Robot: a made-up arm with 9 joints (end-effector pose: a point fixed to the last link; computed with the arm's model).
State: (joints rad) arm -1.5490 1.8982 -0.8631 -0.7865 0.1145 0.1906 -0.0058 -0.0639 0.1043
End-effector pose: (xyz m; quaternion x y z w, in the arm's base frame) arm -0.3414 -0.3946 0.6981 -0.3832 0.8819 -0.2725 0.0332
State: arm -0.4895 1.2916 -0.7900 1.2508 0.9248 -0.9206 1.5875 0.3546 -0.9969
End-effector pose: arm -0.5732 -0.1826 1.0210 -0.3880 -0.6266 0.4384 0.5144
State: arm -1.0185 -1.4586 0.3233 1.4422 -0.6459 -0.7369 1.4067 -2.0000 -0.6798
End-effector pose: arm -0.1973 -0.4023 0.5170 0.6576 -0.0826 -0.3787 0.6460
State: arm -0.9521 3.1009 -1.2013 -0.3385 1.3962 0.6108 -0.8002 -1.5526 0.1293
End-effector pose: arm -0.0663 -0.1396 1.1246 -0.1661 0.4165 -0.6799 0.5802
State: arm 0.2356 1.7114 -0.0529 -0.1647 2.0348 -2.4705 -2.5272 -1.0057 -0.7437
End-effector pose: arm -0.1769 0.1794 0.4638 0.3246 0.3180 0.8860 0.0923
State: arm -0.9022 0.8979 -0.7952 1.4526 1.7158 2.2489 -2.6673 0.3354 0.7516
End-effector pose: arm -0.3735 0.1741 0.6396 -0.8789 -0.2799 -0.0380 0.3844
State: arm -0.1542 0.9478 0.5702 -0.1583 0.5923 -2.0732 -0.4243 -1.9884 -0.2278
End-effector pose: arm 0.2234 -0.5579 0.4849 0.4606 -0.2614 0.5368 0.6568
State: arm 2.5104 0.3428 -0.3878 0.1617 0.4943 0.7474 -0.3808 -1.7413 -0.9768
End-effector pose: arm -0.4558 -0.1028 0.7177 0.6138 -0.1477 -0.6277 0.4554
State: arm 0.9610 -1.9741 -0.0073 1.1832 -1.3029 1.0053 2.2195 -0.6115 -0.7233
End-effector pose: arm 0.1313 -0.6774 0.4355 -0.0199 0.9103 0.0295 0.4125
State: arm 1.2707 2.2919 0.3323 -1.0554 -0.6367 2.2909 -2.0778 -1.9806 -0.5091
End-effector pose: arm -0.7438 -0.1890 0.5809 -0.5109 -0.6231 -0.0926 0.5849
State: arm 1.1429 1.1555 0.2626 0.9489 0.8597 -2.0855 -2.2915 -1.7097 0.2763
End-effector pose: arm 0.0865 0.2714 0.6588 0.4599 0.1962 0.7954 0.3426
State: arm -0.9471 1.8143 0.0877 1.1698 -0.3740 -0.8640 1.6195 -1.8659 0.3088
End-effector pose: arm -0.0527 -0.2248 0.8112 0.5140 -0.0877 0.7889 0.3252
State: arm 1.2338 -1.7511 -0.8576 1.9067 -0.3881 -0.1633 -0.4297 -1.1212 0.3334
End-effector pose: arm -0.1790 -0.1121 0.9199 -0.4051 -0.7037 -0.1028 0.5746
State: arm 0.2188 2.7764 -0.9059 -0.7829 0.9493 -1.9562 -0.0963 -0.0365 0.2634
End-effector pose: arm -0.2123 -0.0351 1.0116 -0.5955 -0.2215 -0.7628 0.1204
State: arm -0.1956 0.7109 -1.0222 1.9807 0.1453 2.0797 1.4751 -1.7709 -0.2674
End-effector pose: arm -0.7969 -0.2949 0.8009 -0.2176 -0.7655 0.2606 0.5466
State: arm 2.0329 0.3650 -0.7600 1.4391 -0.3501 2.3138 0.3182 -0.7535 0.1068
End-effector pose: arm -0.4959 -0.2571 0.6758 0.7313 0.1430 -0.4133 0.5234
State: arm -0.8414 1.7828 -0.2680 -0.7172 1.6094 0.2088 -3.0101 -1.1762 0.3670
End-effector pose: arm -0.5802 -0.2768 0.3473 0.7521 0.1170 -0.5434 0.3540
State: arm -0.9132 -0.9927 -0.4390 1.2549 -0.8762 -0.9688 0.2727 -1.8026 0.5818
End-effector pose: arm -0.1163 0.0258 0.7497 -0.4519 -0.2193 0.7558 0.4200
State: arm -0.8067 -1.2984 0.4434 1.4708 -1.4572 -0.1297 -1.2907 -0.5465 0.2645
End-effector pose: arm -0.1612 -0.5807 0.9150 0.0203 -0.3963 -0.3235 0.8590
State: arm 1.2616 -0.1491 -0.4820 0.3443 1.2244 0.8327 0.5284 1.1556 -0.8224
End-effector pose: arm 0.2441 -0.1783 0.6946 0.5394 -0.1982 0.3777 0.7260
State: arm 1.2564 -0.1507 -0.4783 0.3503 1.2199 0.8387 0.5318 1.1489 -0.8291
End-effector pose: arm 0.2437 -0.1798 0.6929 0.5371 -0.1987 0.3765 0.7282
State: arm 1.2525 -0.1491 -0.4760 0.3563 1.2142 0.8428 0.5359 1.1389 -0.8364
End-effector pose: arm 0.2422 -0.1814 0.6924 0.5339 -0.1995 0.3757 0.7308
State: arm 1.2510 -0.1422 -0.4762 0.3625 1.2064 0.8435 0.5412 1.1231 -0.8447
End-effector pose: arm 0.2390 -0.1831 0.6938 0.5290 -0.2008 0.3754 0.7341
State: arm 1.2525 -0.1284 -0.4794 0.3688 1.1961 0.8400 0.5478 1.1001 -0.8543
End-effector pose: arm 0.2336 -0.1850 0.6978 0.5219 -0.2030 0.3761 0.7382
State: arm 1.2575 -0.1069 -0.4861 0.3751 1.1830 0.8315 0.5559 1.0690 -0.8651
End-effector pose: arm 0.2257 -0.1873 0.7049 0.5123 -0.2064 0.3777 0.7432
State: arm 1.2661 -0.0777 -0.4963 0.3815 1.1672 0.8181 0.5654 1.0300 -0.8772
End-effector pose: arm 0.2152 -0.1902 0.7155 0.4999 -0.2116 0.3806 0.7486
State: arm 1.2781 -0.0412 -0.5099 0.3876 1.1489 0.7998 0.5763 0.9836 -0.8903
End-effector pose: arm 0.2020 -0.1938 0.7297 0.4848 -0.2189 0.3847 0.7544
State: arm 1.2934 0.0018 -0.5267 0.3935 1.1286 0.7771 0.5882 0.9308 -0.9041
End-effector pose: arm 0.1859 -0.1986 0.7475 0.4670 -0.2293 0.3899 0.7598
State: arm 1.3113 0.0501 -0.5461 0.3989 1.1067 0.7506 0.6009 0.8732 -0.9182
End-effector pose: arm 0.1671 -0.2047 0.7684 0.4471 -0.2429 0.3960 0.7644
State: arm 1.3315 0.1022 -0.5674 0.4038 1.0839 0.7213 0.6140 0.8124 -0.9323
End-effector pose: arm 0.1458 -0.2123 0.7915 0.4257 -0.2601 0.4025 0.7675
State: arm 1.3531 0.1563 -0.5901 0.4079 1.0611 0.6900 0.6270 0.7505 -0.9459
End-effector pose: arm 0.1223 -0.2214 0.8159 0.4037 -0.2808 0.4089 0.7687
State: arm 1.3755 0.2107 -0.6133 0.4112 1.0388 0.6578 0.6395 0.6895 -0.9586
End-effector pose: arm 0.0971 -0.2321 0.8400 0.3821 -0.3043 0.4148 0.7677
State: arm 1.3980 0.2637 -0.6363 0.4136 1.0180 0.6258 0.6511 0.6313 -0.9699
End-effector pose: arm 0.0711 -0.2440 0.8626 0.3618 -0.3296 0.4194 0.7645
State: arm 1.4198 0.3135 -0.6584 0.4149 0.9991 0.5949 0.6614 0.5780 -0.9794
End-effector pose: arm 0.0453 -0.2566 0.8826 0.3438 -0.3554 0.4227 0.7595
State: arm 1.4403 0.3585 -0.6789 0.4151 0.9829 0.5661 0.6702 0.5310 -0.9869
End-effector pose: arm 0.0209 -0.2694 0.8992 0.3286 -0.3804 0.4245 0.7531
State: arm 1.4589 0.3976 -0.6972 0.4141 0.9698 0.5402 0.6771 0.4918 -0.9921
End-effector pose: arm -0.0008 -0.2815 0.9120 0.3167 -0.4031 0.4251 0.7460
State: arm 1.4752 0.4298 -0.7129 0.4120 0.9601 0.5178 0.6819 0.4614 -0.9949
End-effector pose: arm -0.0189 -0.2922 0.9213 0.3084 -0.4224 0.4249 0.7389
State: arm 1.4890 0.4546 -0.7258 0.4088 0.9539 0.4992 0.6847 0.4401 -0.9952
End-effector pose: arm -0.0328 -0.3009 0.9275 0.3035 -0.4375 0.4242 0.7325
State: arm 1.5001 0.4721 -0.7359 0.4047 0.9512 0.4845 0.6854 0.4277 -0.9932
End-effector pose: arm -0.0422 -0.3074 0.9311 0.3018 -0.4482 0.4235 0.7271
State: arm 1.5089 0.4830 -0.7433 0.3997 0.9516 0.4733 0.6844 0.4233 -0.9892
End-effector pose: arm -0.0474 -0.3115 0.9329 0.3027 -0.4547 0.4229 0.7230
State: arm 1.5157 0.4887 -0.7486 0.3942 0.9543 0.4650 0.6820 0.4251 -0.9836
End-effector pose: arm -0.0493 -0.3137 0.9333 0.3057 -0.4578 0.4227 0.7199
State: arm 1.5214 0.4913 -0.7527 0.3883 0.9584 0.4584 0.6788 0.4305 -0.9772
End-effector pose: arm -0.0493 -0.3148 0.9331 0.3098 -0.4590 0.4226 0.7175
